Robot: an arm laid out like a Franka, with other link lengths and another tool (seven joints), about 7 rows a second.
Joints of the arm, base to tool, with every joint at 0 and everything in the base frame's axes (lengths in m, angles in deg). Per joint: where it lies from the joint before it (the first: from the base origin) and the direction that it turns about. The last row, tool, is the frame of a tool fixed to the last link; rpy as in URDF.
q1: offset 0 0 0.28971 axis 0 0 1
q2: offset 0 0 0 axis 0 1 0
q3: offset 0 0 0.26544 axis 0 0 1
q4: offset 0.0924 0 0 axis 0 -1 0
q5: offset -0.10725 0 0.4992 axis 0 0 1
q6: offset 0 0 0 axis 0 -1 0
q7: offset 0.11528 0 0 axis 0 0 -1
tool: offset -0.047 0.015 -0.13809 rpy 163.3 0 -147.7
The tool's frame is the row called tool.
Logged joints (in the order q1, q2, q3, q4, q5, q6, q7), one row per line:
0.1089 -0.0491 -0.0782 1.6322 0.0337 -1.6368 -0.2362
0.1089 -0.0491 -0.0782 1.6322 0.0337 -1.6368 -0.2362
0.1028 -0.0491 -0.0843 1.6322 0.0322 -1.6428 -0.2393
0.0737 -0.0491 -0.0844 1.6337 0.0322 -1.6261 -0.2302
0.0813 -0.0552 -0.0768 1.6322 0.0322 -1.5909 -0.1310
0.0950 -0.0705 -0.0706 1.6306 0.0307 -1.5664 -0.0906
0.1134 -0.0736 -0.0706 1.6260 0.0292 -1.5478 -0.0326
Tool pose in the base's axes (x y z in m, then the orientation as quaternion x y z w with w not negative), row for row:
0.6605 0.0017 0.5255 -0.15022 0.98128 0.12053 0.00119
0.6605 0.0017 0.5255 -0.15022 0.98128 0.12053 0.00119
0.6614 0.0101 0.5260 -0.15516 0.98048 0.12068 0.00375
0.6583 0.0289 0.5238 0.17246 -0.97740 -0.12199 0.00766
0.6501 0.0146 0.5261 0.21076 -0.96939 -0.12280 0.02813
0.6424 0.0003 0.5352 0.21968 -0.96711 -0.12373 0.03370
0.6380 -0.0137 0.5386 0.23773 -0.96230 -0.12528 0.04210
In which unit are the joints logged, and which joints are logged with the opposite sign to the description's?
The joints are logged in radians. Opposite sign: q1, q3, q4, q5, q6, q7.
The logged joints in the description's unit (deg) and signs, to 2 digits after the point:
-6.24 -2.81 4.48 -93.52 -1.93 93.78 13.53
-6.24 -2.81 4.48 -93.52 -1.93 93.78 13.53
-5.89 -2.81 4.83 -93.52 -1.84 94.13 13.71
-4.22 -2.81 4.84 -93.60 -1.84 93.17 13.19
-4.66 -3.16 4.40 -93.52 -1.84 91.15 7.51
-5.44 -4.04 4.05 -93.43 -1.76 89.75 5.19
-6.50 -4.22 4.05 -93.16 -1.67 88.68 1.87

